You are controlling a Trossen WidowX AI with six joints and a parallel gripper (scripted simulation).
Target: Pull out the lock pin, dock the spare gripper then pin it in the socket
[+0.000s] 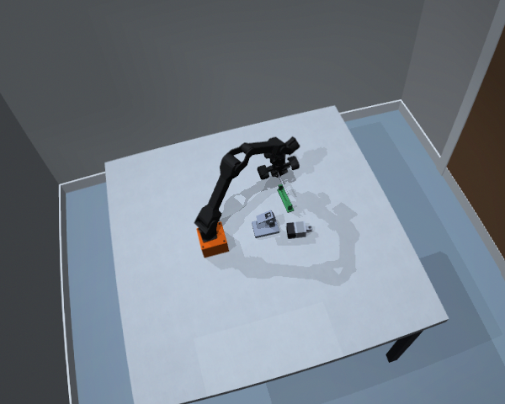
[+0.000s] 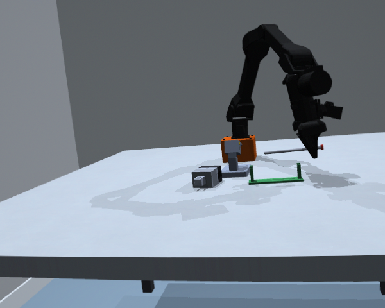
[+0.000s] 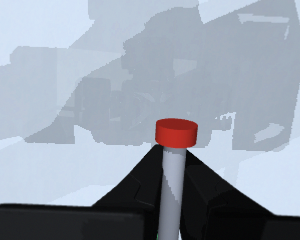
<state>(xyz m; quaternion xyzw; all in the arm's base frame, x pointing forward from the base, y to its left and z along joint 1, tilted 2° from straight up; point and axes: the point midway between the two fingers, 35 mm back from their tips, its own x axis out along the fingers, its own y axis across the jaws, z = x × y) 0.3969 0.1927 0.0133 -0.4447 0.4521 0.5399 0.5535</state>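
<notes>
The green rack is 10 cm to the right of my gripper tip and 3 cm below it. The rest, counted from my gripper tip: grey mount 21 cm to the right, 14 cm behind; then dark spare gripper 29 cm to the right, 3 cm below, 1 cm behind.
</notes>
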